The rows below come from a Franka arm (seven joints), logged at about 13 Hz.
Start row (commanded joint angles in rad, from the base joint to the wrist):
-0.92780, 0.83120, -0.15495, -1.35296, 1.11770, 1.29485, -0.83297
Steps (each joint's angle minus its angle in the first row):
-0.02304, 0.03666, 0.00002, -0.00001, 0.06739, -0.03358, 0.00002
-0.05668, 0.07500, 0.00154, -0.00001, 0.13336, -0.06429, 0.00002
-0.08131, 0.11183, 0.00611, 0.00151, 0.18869, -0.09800, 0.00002
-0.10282, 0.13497, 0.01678, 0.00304, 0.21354, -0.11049, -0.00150
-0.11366, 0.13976, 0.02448, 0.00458, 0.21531, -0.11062, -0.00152
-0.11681, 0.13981, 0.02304, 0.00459, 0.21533, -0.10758, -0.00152
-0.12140, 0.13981, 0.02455, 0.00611, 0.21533, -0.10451, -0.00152
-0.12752, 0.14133, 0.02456, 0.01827, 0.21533, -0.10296, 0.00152
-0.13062, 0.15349, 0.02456, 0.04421, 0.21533, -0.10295, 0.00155
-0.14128, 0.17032, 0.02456, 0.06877, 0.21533, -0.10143, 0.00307
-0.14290, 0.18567, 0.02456, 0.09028, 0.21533, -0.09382, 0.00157
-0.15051, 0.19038, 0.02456, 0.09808, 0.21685, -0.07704, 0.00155
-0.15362, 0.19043, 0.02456, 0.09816, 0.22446, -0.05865, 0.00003
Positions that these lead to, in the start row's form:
-0.95084, 0.86786, -0.15493, -1.35297, 1.18509, 1.26127, -0.83295
-0.98448, 0.90620, -0.15341, -1.35297, 1.25106, 1.23056, -0.83295
-1.00911, 0.94303, -0.14884, -1.35145, 1.30639, 1.19685, -0.83295
-1.03062, 0.96617, -0.13817, -1.34992, 1.33124, 1.18436, -0.83447
-1.04146, 0.97096, -0.13047, -1.34838, 1.33301, 1.18423, -0.83449
-1.04461, 0.97101, -0.13191, -1.34837, 1.33303, 1.18727, -0.83449
-1.04920, 0.97101, -0.13040, -1.34685, 1.33303, 1.19034, -0.83449
-1.05532, 0.97253, -0.13039, -1.33469, 1.33303, 1.19189, -0.83145
-1.05842, 0.98469, -0.13039, -1.30875, 1.33303, 1.19190, -0.83142
-1.06908, 1.00152, -0.13039, -1.28419, 1.33303, 1.19342, -0.82990
-1.07070, 1.01687, -0.13039, -1.26268, 1.33303, 1.20103, -0.83140
-1.07831, 1.02158, -0.13039, -1.25488, 1.33455, 1.21781, -0.83142
-1.08142, 1.02163, -0.13039, -1.25480, 1.34216, 1.23620, -0.83294

